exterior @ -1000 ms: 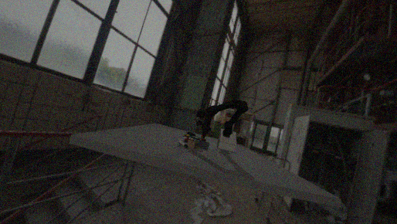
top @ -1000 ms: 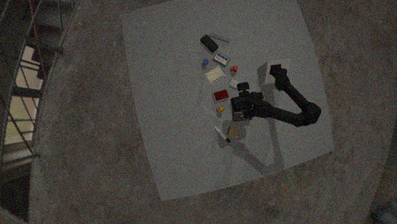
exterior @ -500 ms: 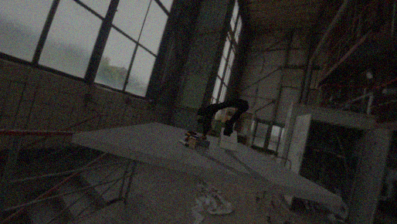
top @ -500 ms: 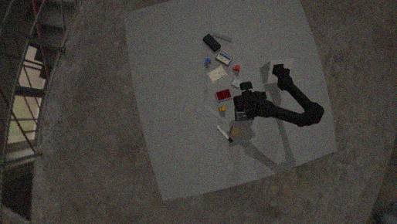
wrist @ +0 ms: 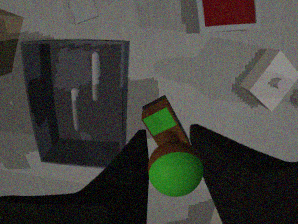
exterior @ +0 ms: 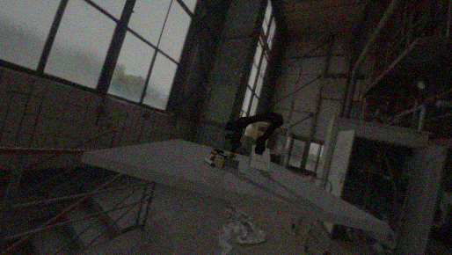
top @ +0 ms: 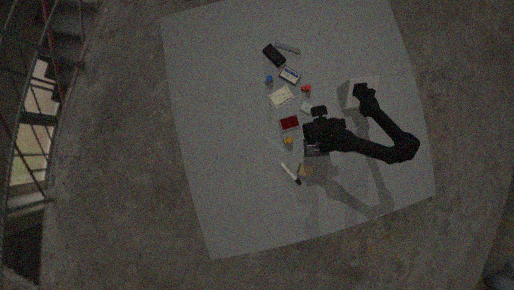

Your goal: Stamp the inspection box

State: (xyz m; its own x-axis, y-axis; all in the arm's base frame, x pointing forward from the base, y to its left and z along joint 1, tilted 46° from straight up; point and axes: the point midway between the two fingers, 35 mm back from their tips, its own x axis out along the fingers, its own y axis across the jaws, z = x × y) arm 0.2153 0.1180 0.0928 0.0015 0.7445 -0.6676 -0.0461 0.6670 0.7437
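The red ink pad is 110 mm ahead of my gripper tip, 80 mm below it and 60 mm to the right of it. Round my gripper tip: dark tray 70 mm to the left, 70 mm below; green-knobbed stamp 10 mm below, 10 mm behind; yellow-knobbed stamp 130 mm ahead, 60 mm below, 20 mm to the left.
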